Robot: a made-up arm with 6 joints. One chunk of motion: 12 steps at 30 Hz.
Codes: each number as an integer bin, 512 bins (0 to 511) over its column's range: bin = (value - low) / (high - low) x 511, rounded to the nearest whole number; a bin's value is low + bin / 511 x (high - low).
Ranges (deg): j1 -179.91..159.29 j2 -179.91..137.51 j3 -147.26..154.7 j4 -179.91..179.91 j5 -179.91..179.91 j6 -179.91..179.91
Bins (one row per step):
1: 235 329 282 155 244 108
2: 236 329 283 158 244 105
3: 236 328 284 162 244 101
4: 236 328 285 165 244 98
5: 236 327 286 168 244 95
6: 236 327 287 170 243 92
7: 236 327 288 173 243 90
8: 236 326 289 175 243 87
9: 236 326 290 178 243 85
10: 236 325 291 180 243 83
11: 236 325 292 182 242 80
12: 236 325 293 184 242 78
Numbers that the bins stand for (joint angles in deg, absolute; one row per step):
1: -23.92 24.46 19.38 -70.77 -8.10 -103.86
2: -23.25 24.46 19.97 -68.65 -8.10 -105.97
3: -23.25 23.84 20.56 -65.84 -8.10 -108.79
4: -23.25 23.84 21.15 -63.73 -8.10 -110.90
5: -23.25 23.21 21.74 -61.61 -8.10 -113.02
6: -23.25 23.21 22.33 -60.20 -8.80 -115.13
7: -23.25 23.21 22.92 -58.09 -8.80 -116.54
8: -23.25 22.59 23.52 -56.68 -8.80 -118.65
9: -23.25 22.59 24.11 -54.57 -8.80 -120.06
10: -23.25 21.97 24.70 -53.16 -8.80 -121.47
11: -23.25 21.97 25.29 -51.75 -9.51 -123.58
12: -23.25 21.97 25.88 -50.35 -9.51 -124.99

